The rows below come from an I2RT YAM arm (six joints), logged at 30 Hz.
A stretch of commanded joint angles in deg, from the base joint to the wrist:
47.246, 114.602, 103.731, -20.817, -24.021, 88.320
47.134, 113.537, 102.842, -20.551, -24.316, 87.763
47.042, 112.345, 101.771, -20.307, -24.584, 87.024
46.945, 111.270, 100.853, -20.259, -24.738, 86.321
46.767, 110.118, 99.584, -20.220, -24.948, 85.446
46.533, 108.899, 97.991, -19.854, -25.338, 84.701
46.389, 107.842, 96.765, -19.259, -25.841, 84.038
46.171, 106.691, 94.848, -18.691, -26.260, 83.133
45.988, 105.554, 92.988, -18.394, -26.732, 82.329
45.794, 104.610, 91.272, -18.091, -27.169, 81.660
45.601, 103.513, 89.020, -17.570, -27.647, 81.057
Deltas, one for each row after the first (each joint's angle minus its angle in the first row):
-0.112, -1.065, -0.889, 0.266, -0.295, -0.557
-0.204, -2.257, -1.960, 0.510, -0.563, -1.296
-0.301, -3.332, -2.878, 0.558, -0.717, -1.999
-0.479, -4.484, -4.147, 0.597, -0.927, -2.874
-0.713, -5.703, -5.740, 0.963, -1.317, -3.619
-0.857, -6.760, -6.966, 1.558, -1.820, -4.282
-1.075, -7.911, -8.883, 2.126, -2.239, -5.187
-1.258, -9.048, -10.743, 2.423, -2.711, -5.991
-1.452, -9.992, -12.459, 2.726, -3.148, -6.660
-1.645, -11.089, -14.711, 3.247, -3.626, -7.263

